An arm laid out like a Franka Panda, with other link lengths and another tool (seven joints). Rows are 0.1 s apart.
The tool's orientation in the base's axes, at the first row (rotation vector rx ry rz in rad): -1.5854 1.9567 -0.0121
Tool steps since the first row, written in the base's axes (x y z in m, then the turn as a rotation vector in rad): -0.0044 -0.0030 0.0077 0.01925 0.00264 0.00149; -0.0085 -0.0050 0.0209 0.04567 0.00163 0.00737; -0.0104 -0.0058 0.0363 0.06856 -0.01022 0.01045; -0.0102 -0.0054 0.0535 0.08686 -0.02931 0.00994; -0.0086 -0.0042 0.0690 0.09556 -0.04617 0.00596; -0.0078 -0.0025 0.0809 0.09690 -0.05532 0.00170; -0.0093 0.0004 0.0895 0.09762 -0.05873 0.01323; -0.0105 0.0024 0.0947 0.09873 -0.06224 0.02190; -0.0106 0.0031 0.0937 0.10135 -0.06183 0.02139; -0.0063 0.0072 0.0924 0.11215 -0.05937 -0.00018; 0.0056 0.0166 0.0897 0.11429 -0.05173 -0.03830
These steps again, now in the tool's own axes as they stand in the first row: -0.0004 0.0002 -0.0094 -0.00482 -0.01682 0.00858; -0.0041 -0.0017 -0.0227 -0.00904 -0.04265 0.01556; -0.0101 -0.0060 -0.0363 -0.00203 -0.06736 0.01929; -0.0182 -0.0125 -0.0501 0.01345 -0.08872 0.02122; -0.0264 -0.0194 -0.0615 0.02941 -0.09967 0.02237; -0.0333 -0.0241 -0.0702 0.03932 -0.10184 0.02314; -0.0396 -0.0252 -0.0768 0.03712 -0.10775 0.01288; -0.0436 -0.0255 -0.0808 0.03626 -0.11296 0.00508; -0.0437 -0.0248 -0.0798 0.03587 -0.11497 0.00685; -0.0472 -0.0270 -0.0753 0.04233 -0.11575 0.03020; -0.0555 -0.0338 -0.0643 0.05242 -0.10122 0.06489
